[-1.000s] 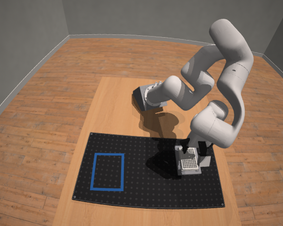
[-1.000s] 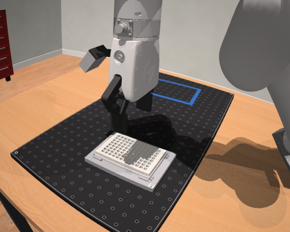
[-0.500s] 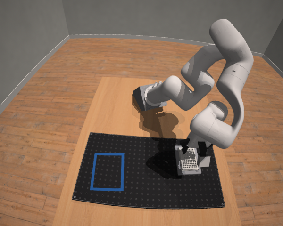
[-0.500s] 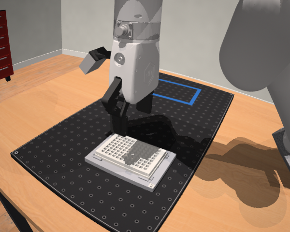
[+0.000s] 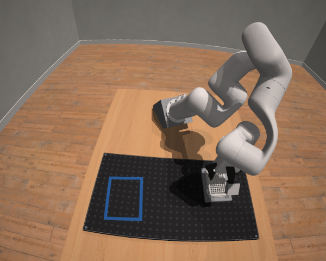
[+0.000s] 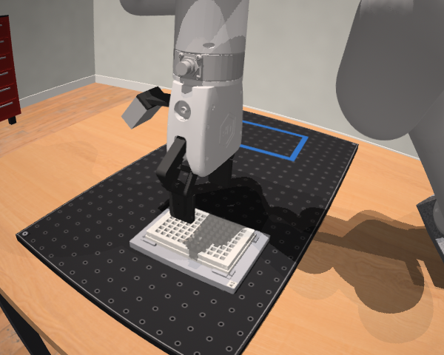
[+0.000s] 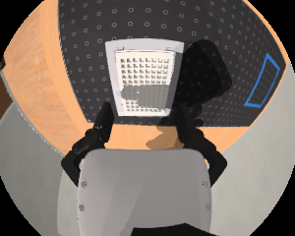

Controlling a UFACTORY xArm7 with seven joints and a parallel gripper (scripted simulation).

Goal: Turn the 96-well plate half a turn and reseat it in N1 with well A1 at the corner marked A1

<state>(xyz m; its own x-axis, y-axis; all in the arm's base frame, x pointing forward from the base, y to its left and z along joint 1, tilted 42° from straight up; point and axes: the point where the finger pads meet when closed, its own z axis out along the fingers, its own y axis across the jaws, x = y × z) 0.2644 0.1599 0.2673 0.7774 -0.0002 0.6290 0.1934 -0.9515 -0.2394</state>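
Right now the white 96-well plate is 7 cm below my hand. The rest, counted from my hand: grey plate nest N1: 8 cm below; then A1 label: 9 cm behind, 3 cm to the left, 8 cm below.
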